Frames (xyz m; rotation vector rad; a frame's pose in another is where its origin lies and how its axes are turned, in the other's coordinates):
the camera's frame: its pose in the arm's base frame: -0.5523 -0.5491 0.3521 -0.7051 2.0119 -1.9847
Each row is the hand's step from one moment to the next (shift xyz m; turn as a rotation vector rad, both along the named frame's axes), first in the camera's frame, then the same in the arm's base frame.
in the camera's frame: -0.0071 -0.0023 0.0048 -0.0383 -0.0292 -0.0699
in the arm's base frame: 0.0088 -0.0007 0.0008 0.0043 0.0806 0.0263
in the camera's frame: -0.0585 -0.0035 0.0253 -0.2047 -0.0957 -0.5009
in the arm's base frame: 0.0630 0.0063 -0.0079 -0.0491 0.5401 0.0884
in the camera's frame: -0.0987 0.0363 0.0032 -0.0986 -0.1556 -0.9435
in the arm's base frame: 0.0799 0.0439 -0.0526 -0.3431 0.8775 0.1907
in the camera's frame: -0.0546 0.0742 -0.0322 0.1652 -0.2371 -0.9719
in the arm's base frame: 0.0183 0.0522 -0.0804 -0.5689 0.7771 0.3170
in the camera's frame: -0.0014 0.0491 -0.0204 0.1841 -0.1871 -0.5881
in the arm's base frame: -0.0173 0.0169 -0.0474 -0.4088 0.4309 0.2490
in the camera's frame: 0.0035 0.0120 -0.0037 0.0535 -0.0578 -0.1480
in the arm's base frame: -0.0069 0.0012 -0.0110 -0.1072 0.1053 0.0744
